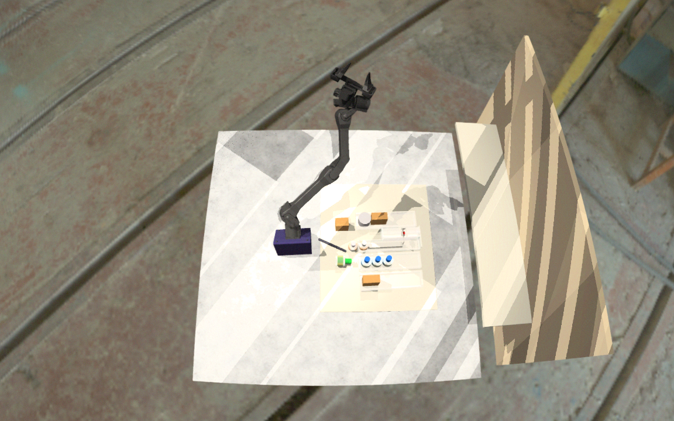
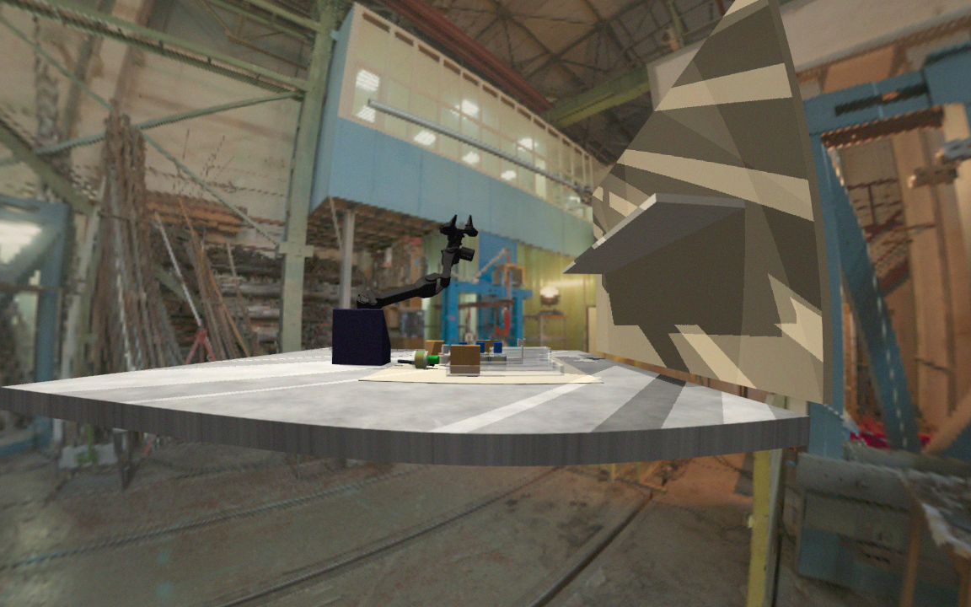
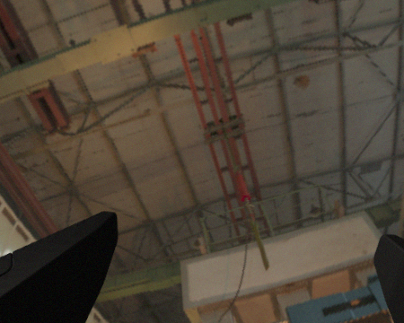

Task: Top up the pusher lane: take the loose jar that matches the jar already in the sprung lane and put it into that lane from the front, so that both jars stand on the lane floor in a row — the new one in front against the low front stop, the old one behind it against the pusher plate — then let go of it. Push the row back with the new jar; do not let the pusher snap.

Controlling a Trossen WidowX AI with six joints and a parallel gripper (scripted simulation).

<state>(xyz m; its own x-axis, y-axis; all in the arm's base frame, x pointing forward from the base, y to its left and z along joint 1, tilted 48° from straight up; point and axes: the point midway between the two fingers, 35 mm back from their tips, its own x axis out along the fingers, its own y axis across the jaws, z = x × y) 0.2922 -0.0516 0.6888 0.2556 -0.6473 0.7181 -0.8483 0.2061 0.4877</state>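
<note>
Right now my gripper tip is 640 mm above the dark rod, 500 mm to the left of it and 130 mm past it. The rest, counted from my gripper tip: orange-brown block 610 mm below, 410 mm to the right, 80 mm behind; then lane 630 mm below, 500 mm to the right, 170 mm ahead.
</note>
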